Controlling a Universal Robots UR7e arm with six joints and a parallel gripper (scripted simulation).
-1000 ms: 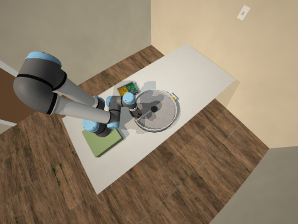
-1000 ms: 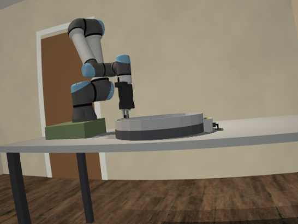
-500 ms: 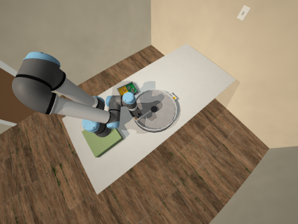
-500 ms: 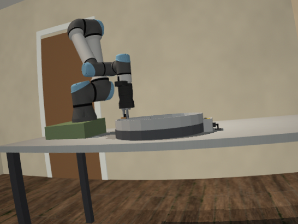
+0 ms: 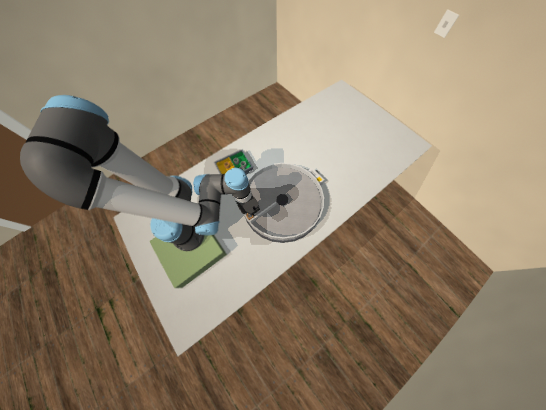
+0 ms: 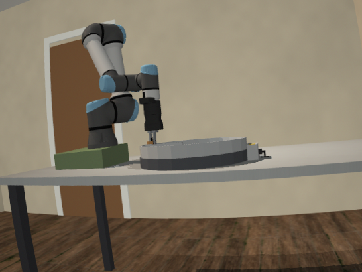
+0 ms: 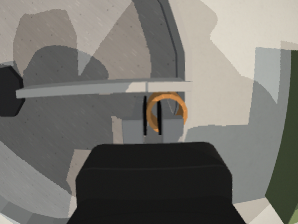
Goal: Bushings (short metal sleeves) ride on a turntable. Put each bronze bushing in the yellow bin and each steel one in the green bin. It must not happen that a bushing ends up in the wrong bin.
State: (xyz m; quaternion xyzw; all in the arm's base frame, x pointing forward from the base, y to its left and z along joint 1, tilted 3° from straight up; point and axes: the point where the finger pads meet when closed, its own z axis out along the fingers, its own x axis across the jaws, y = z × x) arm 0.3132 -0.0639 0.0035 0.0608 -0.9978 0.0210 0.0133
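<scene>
Right now the yellow bin is 60 mm ahead of my hand, 340 mm to the left of it and 70 mm below it. Also, from my hand: grey turntable: 180 mm ahead, 40 mm below.
</scene>
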